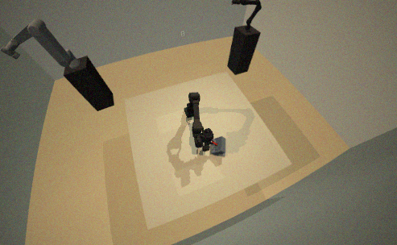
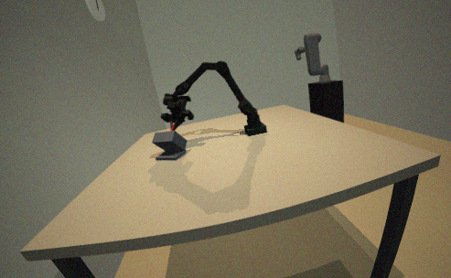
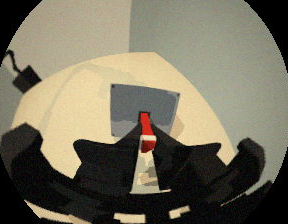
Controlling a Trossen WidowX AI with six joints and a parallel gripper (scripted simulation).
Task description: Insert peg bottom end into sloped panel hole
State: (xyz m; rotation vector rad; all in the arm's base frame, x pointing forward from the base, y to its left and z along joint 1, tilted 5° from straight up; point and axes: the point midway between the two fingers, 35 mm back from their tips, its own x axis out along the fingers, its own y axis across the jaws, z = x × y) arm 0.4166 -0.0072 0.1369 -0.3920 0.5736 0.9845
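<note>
Now: the grey sloped panel 20 mm ahead of my gripper tip, 40 mm to the left of it and 50 mm below it. Also, from my gripper tip: red peg (10 mm behind, 10 mm to the right, 10 mm above).
</note>
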